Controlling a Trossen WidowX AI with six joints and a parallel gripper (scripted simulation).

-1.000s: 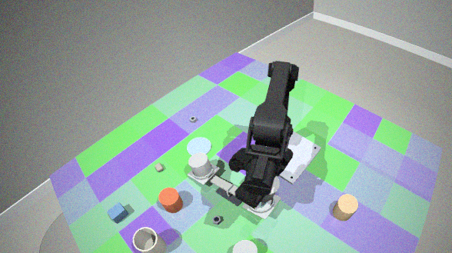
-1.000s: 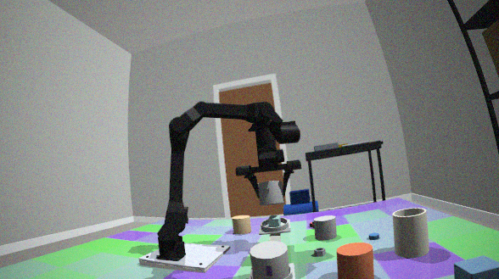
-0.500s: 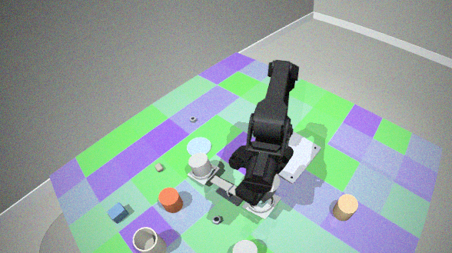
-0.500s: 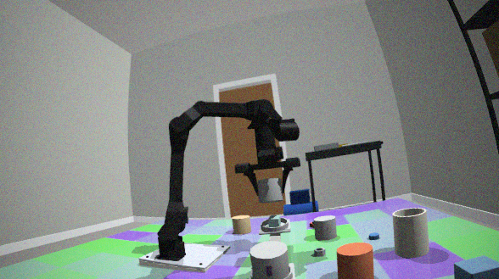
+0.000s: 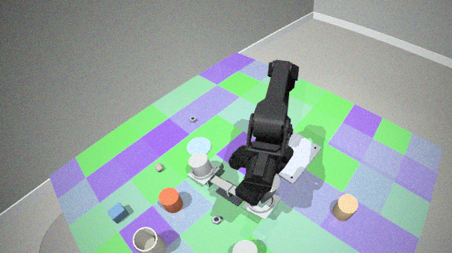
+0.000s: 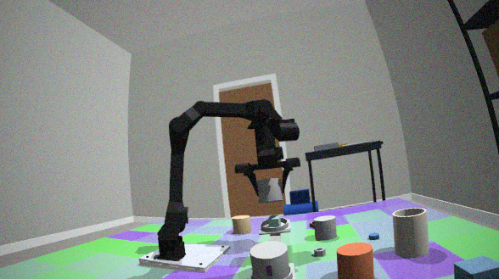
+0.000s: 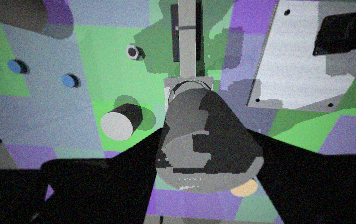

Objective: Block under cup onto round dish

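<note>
My gripper tip is 1 cm to the left of the pale teal block and 8 cm above it. Round my gripper tip: tan cylinder (15 cm behind, 25 cm to the left, 13 cm below); grey cup (1 cm behind, 28 cm to the right, 11 cm below); red item (16 cm ahead, 19 cm to the left, 16 cm below).
</note>
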